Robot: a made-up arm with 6 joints. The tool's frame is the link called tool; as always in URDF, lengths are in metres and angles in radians. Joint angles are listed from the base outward.
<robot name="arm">
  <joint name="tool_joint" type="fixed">
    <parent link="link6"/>
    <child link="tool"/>
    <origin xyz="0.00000 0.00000 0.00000"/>
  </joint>
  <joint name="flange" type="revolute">
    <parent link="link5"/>
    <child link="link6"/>
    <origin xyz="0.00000 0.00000 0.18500"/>
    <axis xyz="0 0 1"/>
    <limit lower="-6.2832" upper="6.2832"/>
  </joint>
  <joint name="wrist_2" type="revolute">
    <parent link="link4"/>
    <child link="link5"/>
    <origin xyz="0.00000 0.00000 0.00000"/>
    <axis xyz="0 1 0"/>
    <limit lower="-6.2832" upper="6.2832"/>
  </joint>
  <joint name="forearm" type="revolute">
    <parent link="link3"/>
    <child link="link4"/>
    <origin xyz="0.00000 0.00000 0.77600"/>
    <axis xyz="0 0 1"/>
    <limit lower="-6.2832" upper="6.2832"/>
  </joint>
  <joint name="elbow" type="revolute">
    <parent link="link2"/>
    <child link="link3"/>
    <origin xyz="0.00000 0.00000 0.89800"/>
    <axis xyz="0 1 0"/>
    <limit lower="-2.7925" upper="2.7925"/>
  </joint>
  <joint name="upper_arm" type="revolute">
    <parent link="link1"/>
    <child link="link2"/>
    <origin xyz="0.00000 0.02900 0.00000"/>
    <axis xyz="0 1 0"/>
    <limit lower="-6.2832" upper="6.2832"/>
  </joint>
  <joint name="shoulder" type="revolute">
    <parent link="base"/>
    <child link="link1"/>
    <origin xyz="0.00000 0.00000 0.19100"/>
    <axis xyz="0 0 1"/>
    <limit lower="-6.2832" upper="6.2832"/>
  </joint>
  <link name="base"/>
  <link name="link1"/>
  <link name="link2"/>
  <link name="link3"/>
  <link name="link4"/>
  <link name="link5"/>
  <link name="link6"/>
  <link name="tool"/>
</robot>
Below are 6 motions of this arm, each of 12 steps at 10 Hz.
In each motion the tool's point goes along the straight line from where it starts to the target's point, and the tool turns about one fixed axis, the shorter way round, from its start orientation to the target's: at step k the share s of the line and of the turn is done. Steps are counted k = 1, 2, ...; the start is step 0. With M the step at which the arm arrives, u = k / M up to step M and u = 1 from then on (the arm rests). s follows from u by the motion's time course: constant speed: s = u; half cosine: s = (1 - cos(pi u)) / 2; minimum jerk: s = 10 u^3 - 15 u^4 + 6 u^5.
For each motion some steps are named. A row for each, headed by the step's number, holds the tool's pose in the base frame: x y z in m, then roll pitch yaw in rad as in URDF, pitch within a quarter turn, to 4 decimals.
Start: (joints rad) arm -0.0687 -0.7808 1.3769 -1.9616 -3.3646 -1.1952
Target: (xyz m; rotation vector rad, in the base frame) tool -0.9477 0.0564 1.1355 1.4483 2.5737 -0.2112
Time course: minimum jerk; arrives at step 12
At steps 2, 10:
2: -0.3331 0.0141 1.3236 -2.5321 -0.3249 2.2581
10: -0.9251 0.0548 1.1424 -3.0825 0.2091 2.1314

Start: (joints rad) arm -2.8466 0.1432 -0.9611 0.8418 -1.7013 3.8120
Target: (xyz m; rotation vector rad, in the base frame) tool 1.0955 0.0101 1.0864 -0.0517 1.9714 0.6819
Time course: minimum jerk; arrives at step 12
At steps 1, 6, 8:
1: 0.4542 0.2485 1.5027 2.1868 0.1482 3.0863
6: 0.7732 0.1299 1.2956 2.2534 0.5631 2.9043
8: 0.9602 0.0604 1.1742 2.2534 0.8092 2.7849

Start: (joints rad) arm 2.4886 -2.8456 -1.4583 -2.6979 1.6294 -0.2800
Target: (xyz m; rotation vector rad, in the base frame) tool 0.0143 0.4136 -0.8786 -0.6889 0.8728 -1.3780
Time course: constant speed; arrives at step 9
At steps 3, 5, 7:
3: -0.2431 0.3697 -0.8387 -0.5170 -0.2213 -1.1324
5: -0.1573 0.3843 -0.8520 -0.6650 -0.0833 -1.2660
7: -0.0715 0.3990 -0.8653 -0.8294 0.0325 -1.4180

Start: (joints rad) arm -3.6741 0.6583 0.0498 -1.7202 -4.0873 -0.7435
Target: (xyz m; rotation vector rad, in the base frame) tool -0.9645 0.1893 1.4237 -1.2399 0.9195 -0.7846
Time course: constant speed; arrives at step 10
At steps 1, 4, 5, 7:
1: -0.7915 0.5532 1.4231 -1.9008 0.0680 -1.0928
4: -0.8492 0.4319 1.4233 -1.7646 0.0937 -1.1041
5: -0.8684 0.3915 1.4234 -1.7192 0.1025 -1.1071
7: -0.9068 0.3106 1.4235 -1.6283 0.1206 -1.1118

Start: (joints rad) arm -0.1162 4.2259 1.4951 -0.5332 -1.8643 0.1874
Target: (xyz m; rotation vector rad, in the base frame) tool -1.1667 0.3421 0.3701 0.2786 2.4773 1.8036
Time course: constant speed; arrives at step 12
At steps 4, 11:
4: -1.2458 0.2939 0.3241 2.4997 -0.5935 2.8238
11: -1.1766 0.3361 0.3644 1.9569 -0.1241 2.9595

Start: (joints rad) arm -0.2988 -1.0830 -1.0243 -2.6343 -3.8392 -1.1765
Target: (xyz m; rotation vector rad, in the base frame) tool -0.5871 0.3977 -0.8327 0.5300 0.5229 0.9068
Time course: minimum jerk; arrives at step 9
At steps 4, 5, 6, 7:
4: -0.9791 0.3695 -0.2106 1.2789 0.0935 1.0009
5: -0.8448 0.3791 -0.4237 1.0795 0.1278 1.0147
6: -0.7235 0.3879 -0.6163 0.8988 0.1607 1.0212
7: -0.6367 0.3941 -0.7539 0.7692 0.1846 1.0220

